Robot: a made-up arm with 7 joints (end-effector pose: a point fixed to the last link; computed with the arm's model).
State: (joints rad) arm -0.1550 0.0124 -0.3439 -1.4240 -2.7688 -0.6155 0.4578
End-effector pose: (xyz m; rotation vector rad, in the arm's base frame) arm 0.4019 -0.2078 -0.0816 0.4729 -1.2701 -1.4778
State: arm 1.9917 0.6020 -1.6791 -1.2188 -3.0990 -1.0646 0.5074
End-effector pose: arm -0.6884 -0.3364 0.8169 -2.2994 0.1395 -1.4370
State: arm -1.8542 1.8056 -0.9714 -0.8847 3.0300 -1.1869 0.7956
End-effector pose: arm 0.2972 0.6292 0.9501 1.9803 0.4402 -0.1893
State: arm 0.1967 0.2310 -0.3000 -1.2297 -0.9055 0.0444 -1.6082
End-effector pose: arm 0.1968 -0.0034 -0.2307 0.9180 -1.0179 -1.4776
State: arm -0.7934 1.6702 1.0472 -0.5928 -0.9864 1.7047 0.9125
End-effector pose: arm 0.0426 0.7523 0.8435 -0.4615 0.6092 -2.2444
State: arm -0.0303 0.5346 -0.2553 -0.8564 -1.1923 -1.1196 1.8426
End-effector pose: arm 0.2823 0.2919 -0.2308 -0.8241 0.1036 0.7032
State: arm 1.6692 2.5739 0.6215 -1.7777 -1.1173 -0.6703 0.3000
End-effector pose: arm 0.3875 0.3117 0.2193 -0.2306 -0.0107 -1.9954
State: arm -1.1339 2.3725 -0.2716 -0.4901 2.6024 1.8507 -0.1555
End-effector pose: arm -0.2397 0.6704 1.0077 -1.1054 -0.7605 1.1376
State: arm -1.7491 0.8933 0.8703 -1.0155 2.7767 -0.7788 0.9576
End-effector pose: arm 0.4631 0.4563 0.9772 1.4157 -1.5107 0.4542
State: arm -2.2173 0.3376 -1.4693 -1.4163 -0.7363 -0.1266 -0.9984
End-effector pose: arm 0.4328 -0.5338 0.6478 -0.6968 1.3447 1.4471
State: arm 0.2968 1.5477 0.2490 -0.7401 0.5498 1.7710 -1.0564
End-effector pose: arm 0.1491 0.8427 0.4880 1.1250 0.7841 0.9420
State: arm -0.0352 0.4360 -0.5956 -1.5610 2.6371 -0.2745 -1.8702
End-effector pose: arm 0.3280 0.0356 -0.1475 -0.7435 -0.6406 1.0606
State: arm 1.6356 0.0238 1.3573 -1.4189 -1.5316 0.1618 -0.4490
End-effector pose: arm -0.7164 0.1992 0.5034 1.7265 1.1102 -0.3302
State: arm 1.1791 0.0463 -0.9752 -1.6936 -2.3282 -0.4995 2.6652
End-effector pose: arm -0.3157 -0.3803 -0.0074 -0.7776 0.6185 1.0528
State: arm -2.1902 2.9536 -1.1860 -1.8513 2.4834 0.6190 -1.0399
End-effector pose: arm -0.2681 0.5702 0.7051 -0.4006 -2.0322 0.7032
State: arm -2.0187 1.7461 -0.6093 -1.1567 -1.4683 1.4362 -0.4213
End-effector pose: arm 0.1848 0.4277 1.1050 -1.9422 0.7663 -1.6284
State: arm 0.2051 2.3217 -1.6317 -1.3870 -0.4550 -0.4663 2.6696
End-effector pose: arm -0.1342 0.7185 0.6071 0.9586 0.0936 1.8872
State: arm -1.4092 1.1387 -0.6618 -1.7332 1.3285 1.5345 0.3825
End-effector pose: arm 0.5819 0.0862 0.7697 -0.1410 -0.5482 0.6487
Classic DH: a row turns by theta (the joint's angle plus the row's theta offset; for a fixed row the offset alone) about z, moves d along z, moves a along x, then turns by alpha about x. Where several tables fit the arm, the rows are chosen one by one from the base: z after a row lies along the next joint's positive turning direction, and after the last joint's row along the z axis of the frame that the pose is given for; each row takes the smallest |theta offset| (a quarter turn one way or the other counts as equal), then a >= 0, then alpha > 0; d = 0 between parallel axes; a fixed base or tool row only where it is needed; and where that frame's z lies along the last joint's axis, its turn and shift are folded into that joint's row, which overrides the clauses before.
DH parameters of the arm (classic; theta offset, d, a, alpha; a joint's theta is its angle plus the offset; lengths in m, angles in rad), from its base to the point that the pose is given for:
base (fixed): 0 0.4933 -0.024 -1.2217
joint 1: 1.5708 -0.0116 0.0056 1.5708
joint 2: 1.2217 -0.032 -0.003 -1.5708
joint 3: -1.5708 -0.51 0.072 -1.5708
joint 4: 0 -0.006 -0.046 1.5708
joint 5: 0 -0.357 0.019 -1.5708
joint 6: 0 0.01 0.01 1.5708
joint 7: 1.1318 0.0194 0.0212 0.2557
tool (fixed): 0.0108 -0.0262 0 0

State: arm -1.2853 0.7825 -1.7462 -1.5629 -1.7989 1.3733 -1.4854
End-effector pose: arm 0.6077 -0.0649 0.1181 -2.0101 0.9799 0.5210
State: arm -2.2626 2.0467 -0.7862 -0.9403 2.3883 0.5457 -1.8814
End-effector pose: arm -0.0665 0.6713 1.0017 0.0346 -2.6932 0.3532
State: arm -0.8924 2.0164 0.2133 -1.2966 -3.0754 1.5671 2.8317
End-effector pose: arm 0.0896 0.4767 1.0589 -0.4184 2.1773 1.9608
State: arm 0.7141 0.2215 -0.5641 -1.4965 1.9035 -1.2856 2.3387
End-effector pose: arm -0.1316 -0.0655 -0.2201 1.2825 -0.0353 -0.6820
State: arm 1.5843 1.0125 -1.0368 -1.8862 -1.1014 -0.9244 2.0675
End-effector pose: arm -0.6090 0.0072 0.3219 -0.8356 1.6568 1.1910
